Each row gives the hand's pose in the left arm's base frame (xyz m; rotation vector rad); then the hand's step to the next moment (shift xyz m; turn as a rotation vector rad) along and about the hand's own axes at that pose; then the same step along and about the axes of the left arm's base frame.
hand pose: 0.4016 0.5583 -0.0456 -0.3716 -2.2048 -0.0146
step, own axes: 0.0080 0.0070 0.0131 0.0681 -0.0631 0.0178
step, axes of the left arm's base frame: -0.0128 0.0106 -0.0027 -0.0698 -0.0401 0.0496
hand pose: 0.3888 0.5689 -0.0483 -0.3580 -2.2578 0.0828
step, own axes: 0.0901 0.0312 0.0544 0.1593 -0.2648 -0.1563
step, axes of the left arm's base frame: -0.0894 0.0586 0.0251 -0.0409 -0.2176 0.2663
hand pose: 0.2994 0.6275 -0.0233 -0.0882 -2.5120 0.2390
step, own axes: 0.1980 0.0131 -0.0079 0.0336 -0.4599 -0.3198
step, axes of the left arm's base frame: -0.1564 0.0374 0.1166 0.1548 -0.3992 0.3628
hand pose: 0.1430 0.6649 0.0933 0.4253 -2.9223 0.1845
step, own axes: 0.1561 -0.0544 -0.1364 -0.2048 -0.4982 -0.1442
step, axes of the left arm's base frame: -0.1091 -0.0737 0.1691 0.3622 -0.3972 0.1481
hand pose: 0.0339 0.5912 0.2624 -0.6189 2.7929 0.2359
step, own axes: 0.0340 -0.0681 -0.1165 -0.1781 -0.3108 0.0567
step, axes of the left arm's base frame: -0.0264 -0.0993 0.0939 0.3030 -0.1967 -0.0321
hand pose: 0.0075 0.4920 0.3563 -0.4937 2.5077 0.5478
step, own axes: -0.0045 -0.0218 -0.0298 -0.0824 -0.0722 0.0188
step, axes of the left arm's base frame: 0.0011 -0.0315 0.0197 0.1054 -0.0335 0.0110
